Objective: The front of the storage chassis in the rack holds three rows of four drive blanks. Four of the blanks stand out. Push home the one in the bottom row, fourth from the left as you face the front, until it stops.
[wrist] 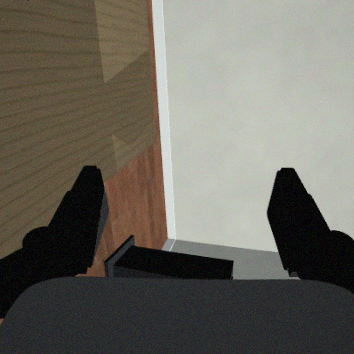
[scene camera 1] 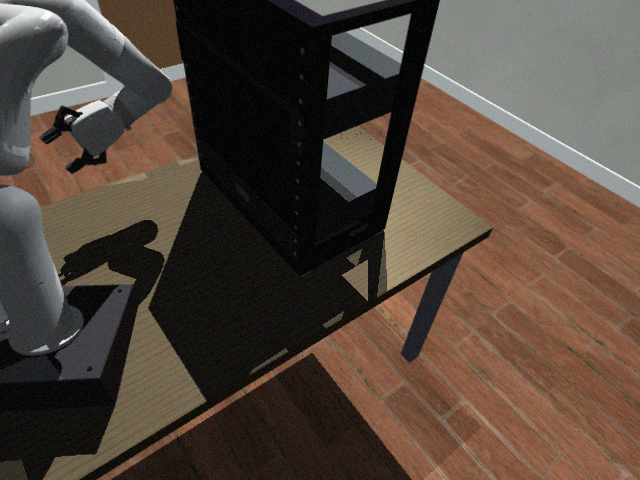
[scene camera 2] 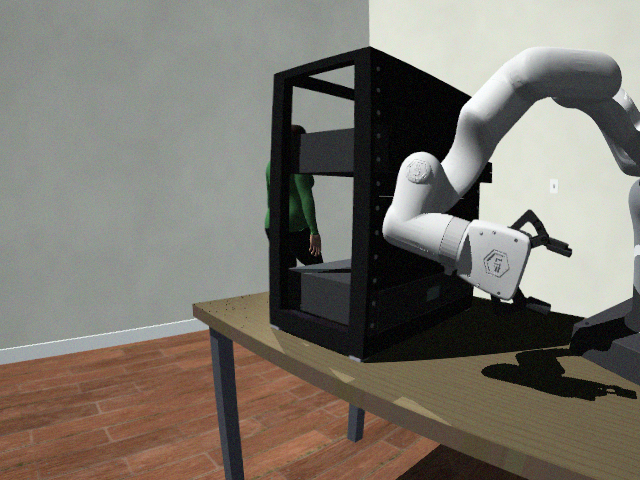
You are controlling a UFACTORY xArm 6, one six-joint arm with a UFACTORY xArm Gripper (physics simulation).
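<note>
The black rack stands on the table with its open back towards the scene cameras. Two grey box bodies show through the back; I cannot tell which one is the storage chassis. The chassis front and its rows of blanks are hidden. A small dark block sticks out past the rack's far edge. In the wrist view a dark block with a thin end plate shows low between the fingers, farther off; what it is I cannot tell. My gripper is open and empty, beside the rack and above the table.
The wooden table carries the rack and the dark arm base. The arm's forearm and wrist pass close to the rack's side in the second scene view. A person in green shows behind the rack.
</note>
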